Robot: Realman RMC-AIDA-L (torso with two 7-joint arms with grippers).
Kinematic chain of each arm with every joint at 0, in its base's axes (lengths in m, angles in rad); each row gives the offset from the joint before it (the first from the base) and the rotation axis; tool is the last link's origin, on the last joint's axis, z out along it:
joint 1: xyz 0 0 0.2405 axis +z
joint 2: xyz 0 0 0 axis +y
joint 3: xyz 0 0 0.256 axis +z
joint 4: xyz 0 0 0 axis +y
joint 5: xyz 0 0 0.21 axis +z
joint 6: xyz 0 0 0 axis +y
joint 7: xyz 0 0 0.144 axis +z
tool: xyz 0 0 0
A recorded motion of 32 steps. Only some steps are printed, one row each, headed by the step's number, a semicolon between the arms.
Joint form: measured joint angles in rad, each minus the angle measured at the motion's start. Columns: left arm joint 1, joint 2, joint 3, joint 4, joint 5, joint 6, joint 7; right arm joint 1, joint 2, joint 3, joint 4, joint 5, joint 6, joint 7.
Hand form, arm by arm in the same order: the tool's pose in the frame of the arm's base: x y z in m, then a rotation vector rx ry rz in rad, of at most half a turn. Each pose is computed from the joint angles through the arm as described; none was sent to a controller.
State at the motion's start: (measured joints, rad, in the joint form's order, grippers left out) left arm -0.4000 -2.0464 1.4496 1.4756 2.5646 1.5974 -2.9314; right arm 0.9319 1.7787 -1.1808 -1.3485 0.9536 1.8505 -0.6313
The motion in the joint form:
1: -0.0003 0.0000 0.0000 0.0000 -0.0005 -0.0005 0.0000; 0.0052 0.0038 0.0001 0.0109 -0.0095 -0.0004 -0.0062
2: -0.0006 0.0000 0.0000 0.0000 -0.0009 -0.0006 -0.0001; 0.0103 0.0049 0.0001 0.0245 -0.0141 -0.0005 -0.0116
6: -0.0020 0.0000 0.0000 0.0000 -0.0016 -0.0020 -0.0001; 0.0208 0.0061 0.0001 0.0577 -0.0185 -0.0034 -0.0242
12: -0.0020 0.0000 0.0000 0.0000 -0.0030 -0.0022 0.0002; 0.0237 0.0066 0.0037 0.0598 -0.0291 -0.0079 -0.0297
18: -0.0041 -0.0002 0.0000 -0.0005 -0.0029 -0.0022 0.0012; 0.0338 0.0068 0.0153 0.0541 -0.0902 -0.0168 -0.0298
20: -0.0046 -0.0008 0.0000 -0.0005 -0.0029 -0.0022 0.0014; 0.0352 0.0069 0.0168 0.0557 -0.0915 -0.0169 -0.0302
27: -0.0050 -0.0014 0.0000 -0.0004 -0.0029 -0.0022 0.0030; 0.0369 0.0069 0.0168 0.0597 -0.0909 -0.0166 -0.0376
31: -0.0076 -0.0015 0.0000 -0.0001 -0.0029 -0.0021 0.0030; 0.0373 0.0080 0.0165 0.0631 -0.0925 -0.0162 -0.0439
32: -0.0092 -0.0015 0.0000 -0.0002 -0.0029 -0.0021 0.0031; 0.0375 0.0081 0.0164 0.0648 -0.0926 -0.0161 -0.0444
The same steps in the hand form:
1: -0.2222 0.3133 0.0108 -2.2967 -1.4462 0.4479; 0.0669 0.3925 0.1151 -2.8282 0.5961 -0.2754
2: -0.2221 0.3134 0.0108 -2.2971 -1.4460 0.4474; 0.0676 0.3937 0.1139 -2.8316 0.6005 -0.2822
6: -0.2215 0.3139 0.0107 -2.2982 -1.4438 0.4449; 0.0693 0.3962 0.1111 -2.8419 0.6120 -0.2909
12: -0.2213 0.3138 0.0107 -2.2994 -1.4439 0.4435; 0.0693 0.3978 0.1118 -2.8331 0.6057 -0.2927
18: -0.2208 0.3143 0.0105 -2.3015 -1.4409 0.4435; 0.0706 0.4038 0.1170 -2.7748 0.6015 -0.3238
20: -0.2205 0.3143 0.0103 -2.3025 -1.4403 0.4430; 0.0705 0.4041 0.1171 -2.7742 0.6021 -0.3232
27: -0.2202 0.3144 0.0102 -2.3045 -1.4383 0.4429; 0.0704 0.4043 0.1168 -2.7790 0.5947 -0.3253
31: -0.2193 0.3149 0.0102 -2.3063 -1.4349 0.4420; 0.0710 0.4043 0.1161 -2.7825 0.5904 -0.3293
32: -0.2188 0.3153 0.0101 -2.3074 -1.4330 0.4416; 0.0712 0.4044 0.1159 -2.7833 0.5916 -0.3301

